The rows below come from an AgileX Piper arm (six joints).
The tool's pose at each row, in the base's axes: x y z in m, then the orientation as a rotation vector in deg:
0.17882 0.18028 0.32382 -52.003 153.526 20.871
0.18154 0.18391 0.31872 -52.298 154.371 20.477
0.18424 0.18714 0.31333 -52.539 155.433 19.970
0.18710 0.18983 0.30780 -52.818 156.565 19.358
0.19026 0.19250 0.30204 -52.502 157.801 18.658
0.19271 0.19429 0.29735 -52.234 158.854 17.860
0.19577 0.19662 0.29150 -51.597 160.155 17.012
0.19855 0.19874 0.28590 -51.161 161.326 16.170
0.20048 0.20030 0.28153 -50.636 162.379 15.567
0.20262 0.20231 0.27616 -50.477 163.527 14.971
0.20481 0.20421 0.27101 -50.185 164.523 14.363
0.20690 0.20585 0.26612 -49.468 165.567 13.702
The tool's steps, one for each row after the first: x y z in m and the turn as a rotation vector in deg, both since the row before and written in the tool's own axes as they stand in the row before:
-0.00229 0.00037 0.00642 0.057 0.905 0.052
-0.00206 0.00004 0.00652 0.100 1.093 0.143
-0.00196 -0.00048 0.00648 0.145 1.182 0.132
-0.00225 -0.00069 0.00669 0.280 1.077 0.515
-0.00162 -0.00075 0.00529 0.367 0.945 0.418
-0.00220 -0.00080 0.00660 0.401 1.054 0.709
-0.00205 -0.00069 0.00624 0.384 1.011 0.546
-0.00145 -0.00043 0.00479 0.255 0.852 0.578
-0.00173 -0.00027 0.00586 0.175 1.062 0.380
-0.00186 -0.00034 0.00560 0.226 0.884 0.416
-0.00177 -0.00042 0.00526 0.298 0.803 0.681

